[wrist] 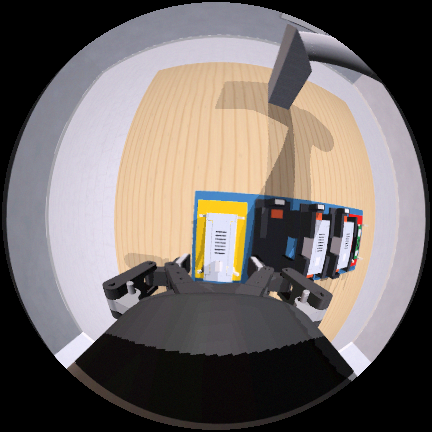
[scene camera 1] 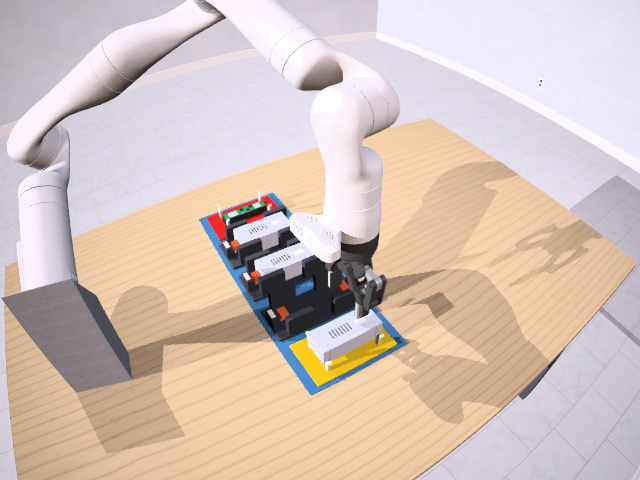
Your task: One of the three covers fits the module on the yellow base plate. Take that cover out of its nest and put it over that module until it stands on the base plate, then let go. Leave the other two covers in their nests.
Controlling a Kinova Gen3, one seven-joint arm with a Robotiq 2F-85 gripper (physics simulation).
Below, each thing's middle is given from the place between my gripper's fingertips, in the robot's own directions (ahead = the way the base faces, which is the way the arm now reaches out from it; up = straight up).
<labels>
The yellow base plate (scene camera 1: 369,350) is 13 cm below my hand.
</labels>
